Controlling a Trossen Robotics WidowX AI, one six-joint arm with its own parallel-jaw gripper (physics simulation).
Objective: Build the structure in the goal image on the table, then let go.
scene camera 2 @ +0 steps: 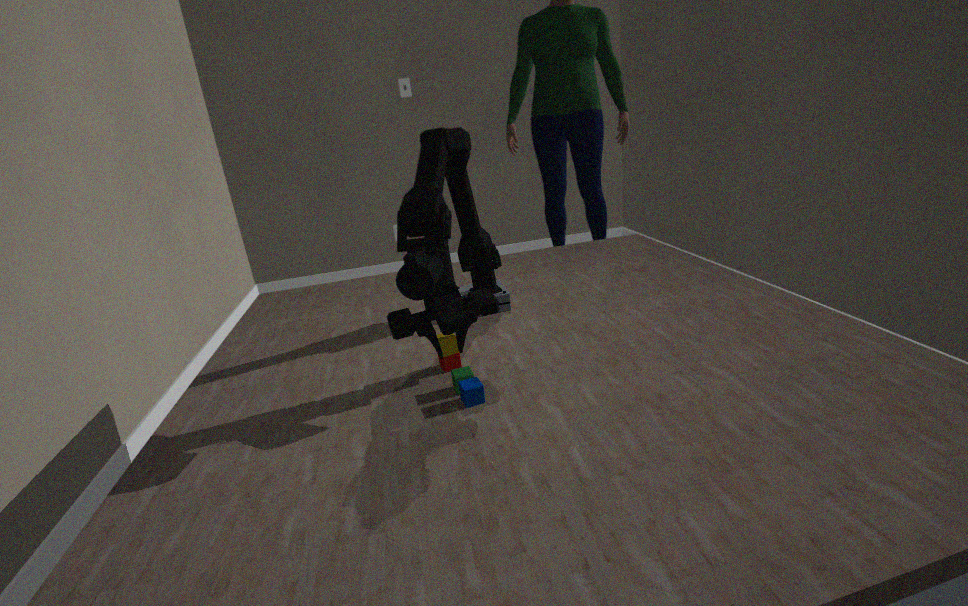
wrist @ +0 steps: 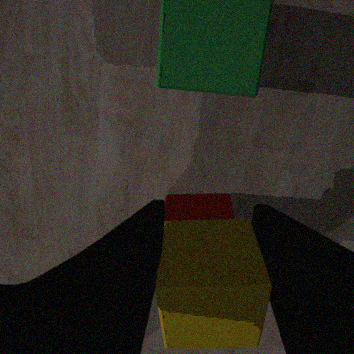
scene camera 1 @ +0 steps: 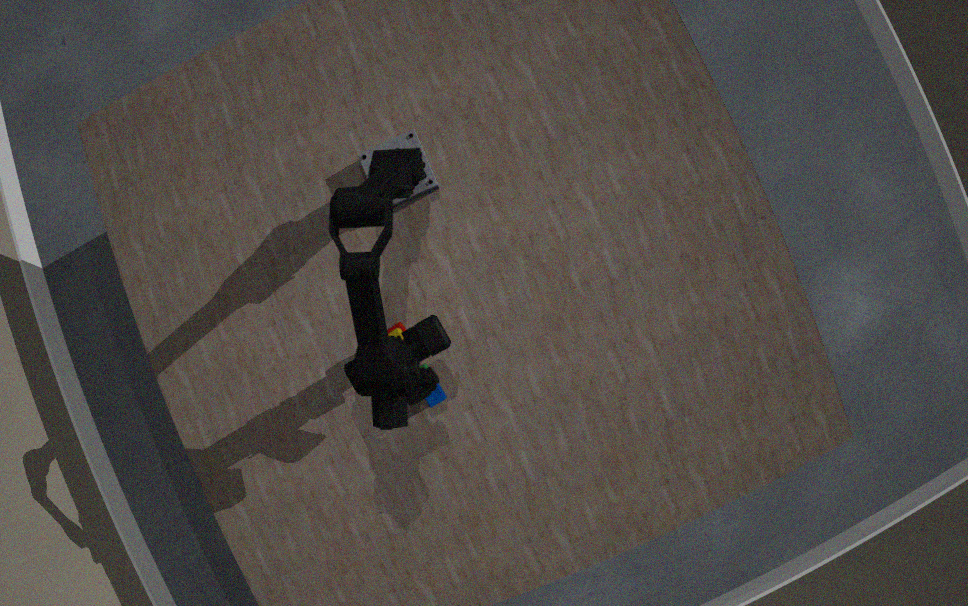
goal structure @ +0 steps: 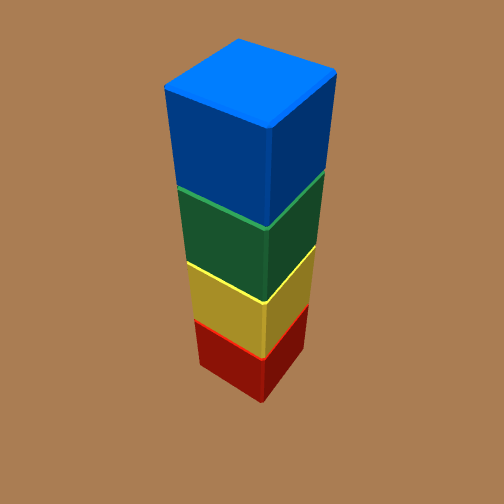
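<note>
My gripper (scene camera 2: 450,350) (wrist: 208,213) is shut on a yellow cube (scene camera 1: 395,333) (scene camera 2: 447,345) (wrist: 212,270). The fingers stand on both sides of it, pointing down. A red cube (scene camera 1: 400,326) (scene camera 2: 450,363) (wrist: 198,207) is directly under the yellow cube; whether they touch is unclear. A green cube (scene camera 1: 425,367) (scene camera 2: 461,373) (wrist: 212,47) stands on the table (scene camera 1: 571,285) (scene camera 2: 642,428), apart from the red one. A blue cube (scene camera 1: 435,395) (scene camera 2: 472,393) stands beside the green cube on its far side from the red; it does not show in the wrist view. The arm hides the fingertips in scene camera 1.
The arm's grey base plate (scene camera 1: 391,143) (scene camera 2: 504,302) is on the table behind the cubes. The black arm arches over from it and casts long shadows. A person (scene camera 2: 567,64) in a green top stands behind the table near the wall.
</note>
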